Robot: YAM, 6 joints.
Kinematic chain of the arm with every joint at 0, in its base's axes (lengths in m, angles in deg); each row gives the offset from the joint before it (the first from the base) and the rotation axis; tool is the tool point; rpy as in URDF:
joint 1: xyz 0 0 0.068 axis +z
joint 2: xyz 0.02 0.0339 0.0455 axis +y
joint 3: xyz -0.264 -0.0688 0 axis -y
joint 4: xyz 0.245 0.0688 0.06 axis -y
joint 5: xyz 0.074 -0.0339 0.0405 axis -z
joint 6: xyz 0.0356 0 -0.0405 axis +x
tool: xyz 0 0 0 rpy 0 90 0
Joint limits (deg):
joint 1: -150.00..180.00
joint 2: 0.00..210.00
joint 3: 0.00..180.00
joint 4: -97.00..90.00
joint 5: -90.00..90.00
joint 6: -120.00..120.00
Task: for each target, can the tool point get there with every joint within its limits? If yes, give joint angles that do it. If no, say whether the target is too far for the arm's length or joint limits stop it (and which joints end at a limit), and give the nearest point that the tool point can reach.
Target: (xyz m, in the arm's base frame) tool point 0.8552 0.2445 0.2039
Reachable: no: too far | nearest point 0.6177 0.1766 0.1782 | short by 0.248 m
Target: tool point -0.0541 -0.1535 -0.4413
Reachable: no: joint limits stop it (at a limit: joint 2) | nearest point -0.0587 -0.1666 -0.3731 | short by 0.070 m
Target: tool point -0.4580 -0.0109 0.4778
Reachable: yes | joints 4.51 36.54 154.56 50.92 -45.06 49.52
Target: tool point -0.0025 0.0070 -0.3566
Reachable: no: joint limits stop it (at a limit: joint 2) | nearest point -0.0129 0.0362 -0.3131 | short by 0.053 m
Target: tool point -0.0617 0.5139 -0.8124
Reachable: no: too far | nearest point -0.0435 0.3621 -0.3612 | short by 0.476 m
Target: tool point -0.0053 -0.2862 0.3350
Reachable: yes | joints -95.57 72.35 46.36 39.30 -39.18 -23.84
